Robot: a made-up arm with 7 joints.
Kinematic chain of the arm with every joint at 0, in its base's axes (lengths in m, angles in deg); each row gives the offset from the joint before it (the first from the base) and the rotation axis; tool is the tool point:
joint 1: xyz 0 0 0 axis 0 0.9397 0.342
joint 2: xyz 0 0 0 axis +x
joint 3: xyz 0 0 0 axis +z
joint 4: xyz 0.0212 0 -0.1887 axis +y
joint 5: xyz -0.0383 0 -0.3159 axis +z
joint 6: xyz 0 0 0 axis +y
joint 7: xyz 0 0 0 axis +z
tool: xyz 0 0 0
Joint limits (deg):
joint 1: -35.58..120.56
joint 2: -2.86..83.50
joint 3: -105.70..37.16
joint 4: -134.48..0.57
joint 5: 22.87..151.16
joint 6: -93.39..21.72
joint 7: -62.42..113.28
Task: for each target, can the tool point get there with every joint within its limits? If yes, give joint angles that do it. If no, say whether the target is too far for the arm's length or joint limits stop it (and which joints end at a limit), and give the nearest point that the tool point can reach.
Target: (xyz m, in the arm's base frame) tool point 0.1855 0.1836 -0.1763
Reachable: yes | joints 61.98 72.79 21.33 -121.71 127.81 -30.92 44.87
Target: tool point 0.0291 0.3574 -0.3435
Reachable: yes | joints 9.40 65.80 -57.50 -38.66 33.39 -54.39 -11.58
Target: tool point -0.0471 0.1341 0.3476
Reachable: no: joint limits stop it (at a limit: joint 1, joint 2, joint 3) | nearest point 0.1344 0.0768 0.3037 | short by 0.195 m
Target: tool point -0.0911 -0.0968 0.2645
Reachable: no: joint limits stop it (at a limit: joint 1, joint 2, joint 3) | nearest point -0.2177 -0.1472 0.1889 | short by 0.156 m
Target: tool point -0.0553 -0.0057 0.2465
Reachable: no: joint limits stop it (at a limit: joint 1, joint 2, joint 3, joint 4) | nearest point 0.0898 -0.0204 0.2575 | short by 0.146 m
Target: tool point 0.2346 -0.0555 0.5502
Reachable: no: too far | nearest point 0.1494 0.0580 0.2917 | short by 0.295 m
